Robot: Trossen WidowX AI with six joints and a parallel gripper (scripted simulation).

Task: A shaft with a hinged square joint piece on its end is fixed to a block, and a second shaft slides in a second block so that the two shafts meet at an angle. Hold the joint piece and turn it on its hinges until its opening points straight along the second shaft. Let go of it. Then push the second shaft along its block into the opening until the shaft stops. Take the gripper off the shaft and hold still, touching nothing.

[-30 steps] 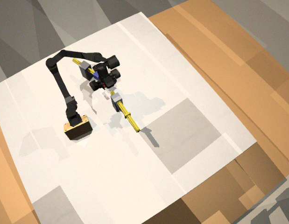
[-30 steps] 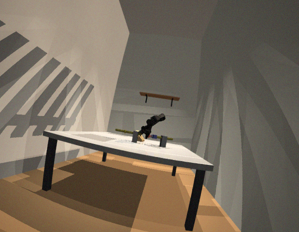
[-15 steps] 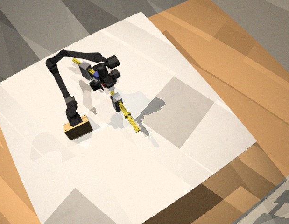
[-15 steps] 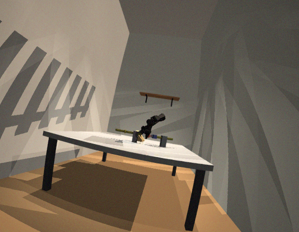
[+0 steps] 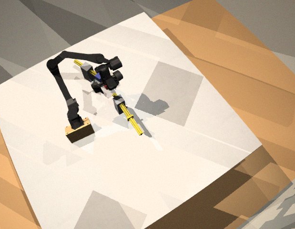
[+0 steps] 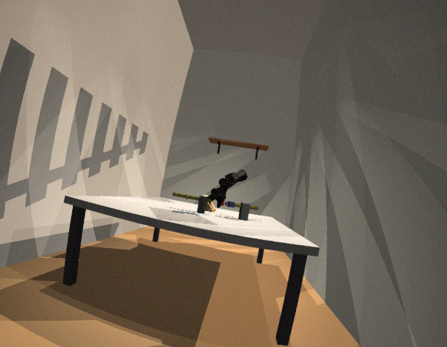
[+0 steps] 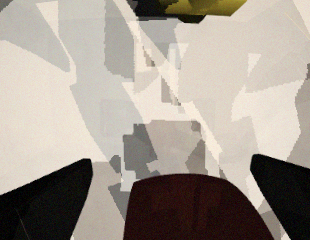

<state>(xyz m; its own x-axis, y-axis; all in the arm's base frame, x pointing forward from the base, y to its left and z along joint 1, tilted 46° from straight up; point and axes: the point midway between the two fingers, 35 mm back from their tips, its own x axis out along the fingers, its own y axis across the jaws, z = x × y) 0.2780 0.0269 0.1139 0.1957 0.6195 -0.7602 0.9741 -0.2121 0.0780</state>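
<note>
Now: the red joint piece 20 mm to the left of my gripper tip and 40 mm above it.
</note>
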